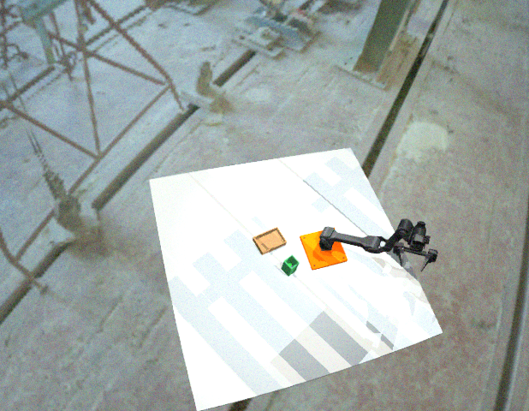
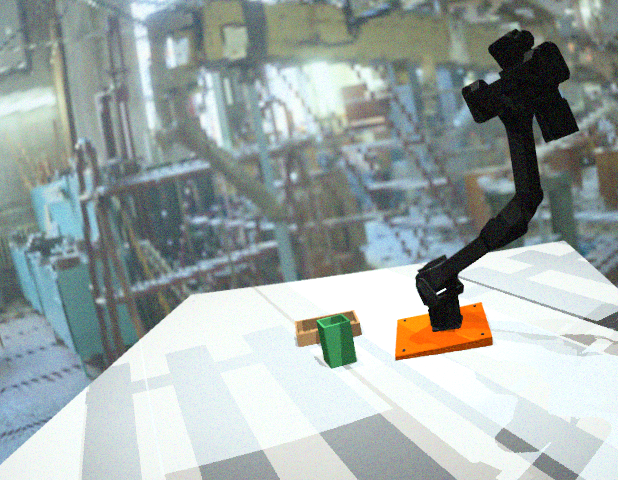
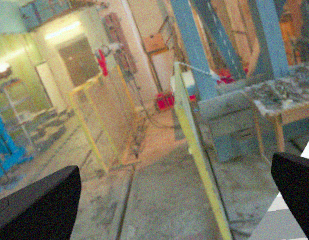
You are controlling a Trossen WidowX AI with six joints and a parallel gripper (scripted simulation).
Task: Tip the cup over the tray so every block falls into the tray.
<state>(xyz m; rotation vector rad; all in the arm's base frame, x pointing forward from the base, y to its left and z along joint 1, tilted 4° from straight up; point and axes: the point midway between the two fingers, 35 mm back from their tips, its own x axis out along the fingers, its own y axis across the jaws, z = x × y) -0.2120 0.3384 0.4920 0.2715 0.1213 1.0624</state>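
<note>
Right now my gripper tip is 46 cm above the green block, 39 cm short of it and 27 cm to the left of it. The rest, counted from my gripper tip: blue block 49 cm below, 39 cm ahead, 27 cm to the right; purple block 48 cm below, 39 cm ahead, 27 cm to the right; green square cup 48 cm below, 39 cm ahead, 27 cm to the right.
</note>
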